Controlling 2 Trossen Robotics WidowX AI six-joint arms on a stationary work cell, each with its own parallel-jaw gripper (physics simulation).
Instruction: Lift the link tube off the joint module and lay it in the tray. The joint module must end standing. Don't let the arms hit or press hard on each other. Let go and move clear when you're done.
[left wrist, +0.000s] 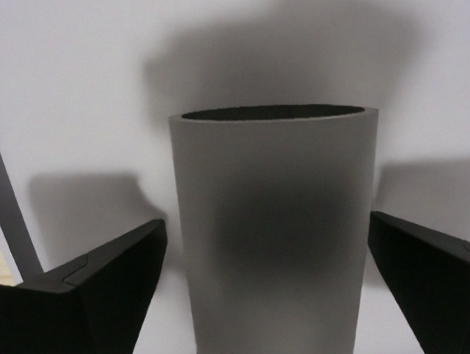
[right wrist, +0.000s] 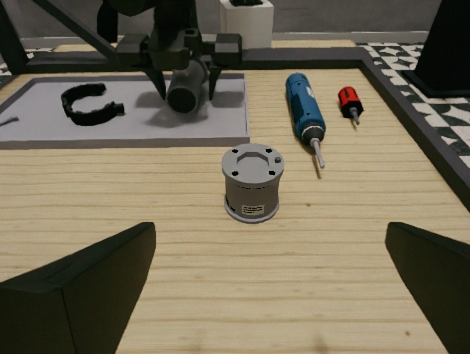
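Seen in the pictures: left gripper, fingertip midpoint: (left wrist: 265, 227) (right wrist: 188, 99); right gripper, fingertip midpoint: (right wrist: 270, 233); left arm's base at its link origin: (right wrist: 245, 2).
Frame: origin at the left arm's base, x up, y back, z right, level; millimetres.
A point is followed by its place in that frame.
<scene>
The grey link tube (left wrist: 275, 200) {x -47, y -271, z 155 mm} (right wrist: 187, 85) {x -50, y -281, z 148 mm} is at the right part of the tray (left wrist: 75, 100) {x -98, y -300, z 97 mm} (right wrist: 125, 144) {x -96, y -352, z 245 mm}, on its side, low at the tray floor with its shadow close by; full contact is hard to tell. My left gripper (left wrist: 265, 227) {x -94, y -238, z 150 mm} (right wrist: 188, 99) {x -94, y -238, z 150 mm} is open, its fingers on either side of the tube, with a gap showing at one side. The joint module (right wrist: 252, 185) {x -45, y -519, z 100 mm} stands upright on the table in front of the tray, apart from the tube. My right gripper (right wrist: 270, 233) {x 52, y -644, z 124 mm} is open and empty, on the near side of the module.
A black C-shaped clamp (right wrist: 90, 110) {x -98, y -234, z 314 mm} lies in the tray, left of the tube. A blue power screwdriver (right wrist: 304, 105) {x -63, y -354, z -14 mm} and a red screwdriver (right wrist: 350, 101) {x -73, y -339, z -95 mm} lie right of the tray. A dark frame edge (right wrist: 415, 120) {x -82, y -395, z -170 mm} bounds the table. A white block (right wrist: 247, 25) {x -34, y -50, z 5 mm} stands behind.
</scene>
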